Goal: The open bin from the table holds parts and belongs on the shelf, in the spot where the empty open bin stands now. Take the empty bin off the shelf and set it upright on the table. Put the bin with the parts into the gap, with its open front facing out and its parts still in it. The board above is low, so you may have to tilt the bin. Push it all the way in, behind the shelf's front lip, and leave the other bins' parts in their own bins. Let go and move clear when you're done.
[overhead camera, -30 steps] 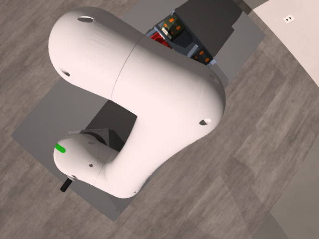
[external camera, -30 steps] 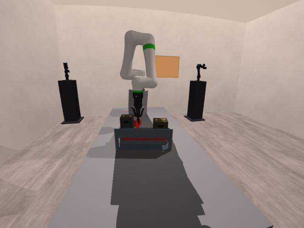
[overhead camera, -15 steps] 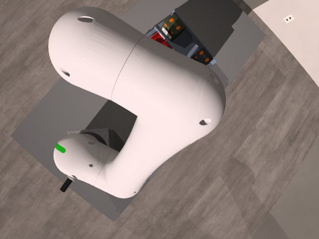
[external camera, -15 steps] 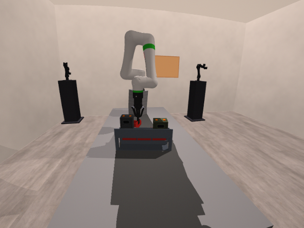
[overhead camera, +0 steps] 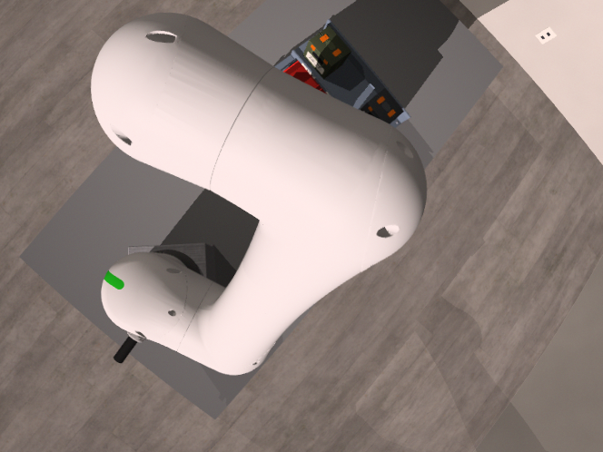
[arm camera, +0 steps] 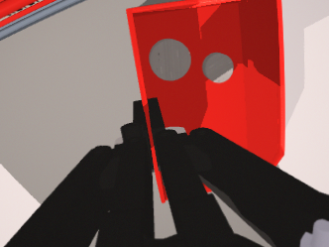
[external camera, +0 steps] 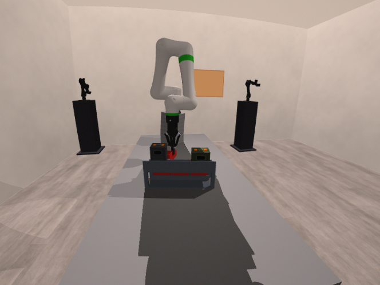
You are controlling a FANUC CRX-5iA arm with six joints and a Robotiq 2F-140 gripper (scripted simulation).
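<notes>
The grey disc lies 60 mm below my hand, 40 mm to the right of it and 20 mm ahead of it. From my hand the other things lie so: grey shelf 240 mm ahead, 20 mm to the left, 10 mm below; grey part 260 mm ahead, 110 mm to the left, 60 mm below.
</notes>
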